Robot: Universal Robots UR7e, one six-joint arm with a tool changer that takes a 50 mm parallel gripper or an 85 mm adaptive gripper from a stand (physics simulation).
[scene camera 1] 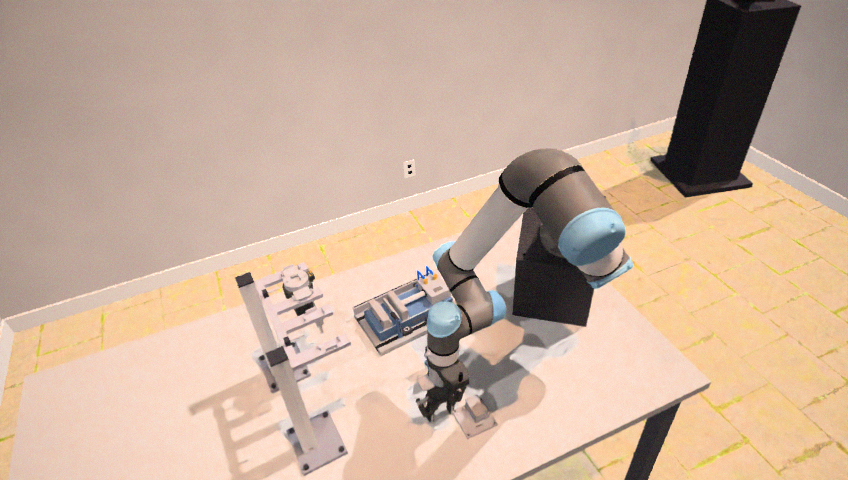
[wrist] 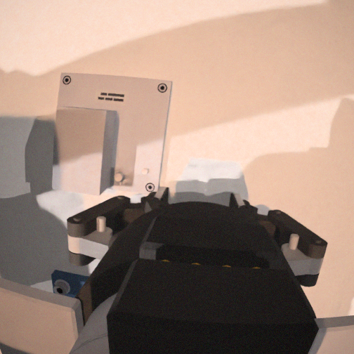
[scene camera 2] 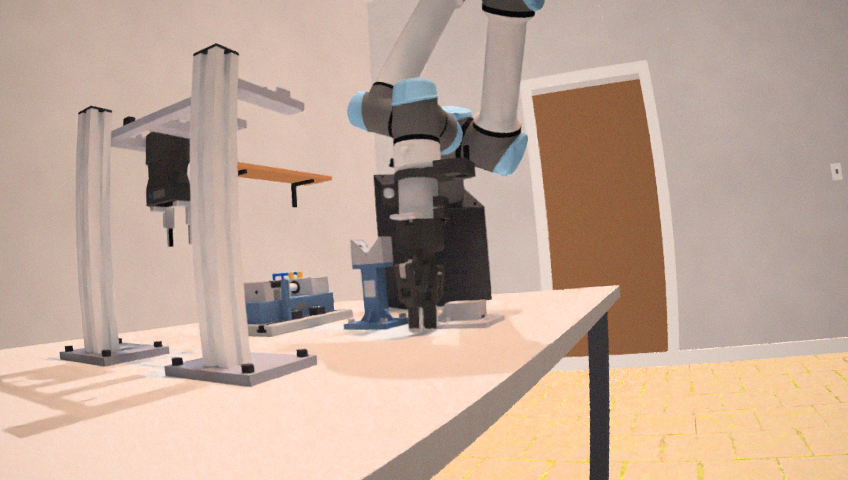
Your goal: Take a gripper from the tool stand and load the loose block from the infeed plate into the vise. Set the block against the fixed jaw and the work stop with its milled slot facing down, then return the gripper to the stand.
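Frame: origin at the arm's base, x ahead, y left, z up, level; millimetres.
Where they show: hand at its tool point: (scene camera 2: 419,210).
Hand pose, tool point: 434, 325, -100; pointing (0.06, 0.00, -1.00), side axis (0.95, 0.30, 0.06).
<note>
Each offset is from my tool point to the top centre of the thing, as dx, dy, dz.
The loose block @[-86, +11, -154] (scene camera 1: 476,408) (scene camera 2: 465,309) (wrist: 80,150) sits on the infeed plate @[-77, +26, -184] (scene camera 1: 470,429) (scene camera 2: 487,321) (wrist: 142,107), toward one side of it. My gripper (scene camera 1: 439,410) (scene camera 2: 421,318) (wrist: 199,197), the black adaptive one, is open and empty, pointing down low over the table beside the plate. The vise @[+40, -374, -93] (scene camera 2: 267,311) stands farther back; in scene camera 1 its two jaws are apart, with no block seen between them. The tool stand (scene camera 1: 295,404) (scene camera 2: 215,208) holds the other gripper (scene camera 1: 297,284) (scene camera 2: 167,169). The block's slot does not show.
A blue pedestal (scene camera 2: 373,291) with a V-shaped top stands between the vise and my gripper in scene camera 2; a blue foot (wrist: 70,285) shows at the lower left of the wrist view. The dark arm base (scene camera 1: 550,291) is behind. Empty stand arms jut toward the vise.
</note>
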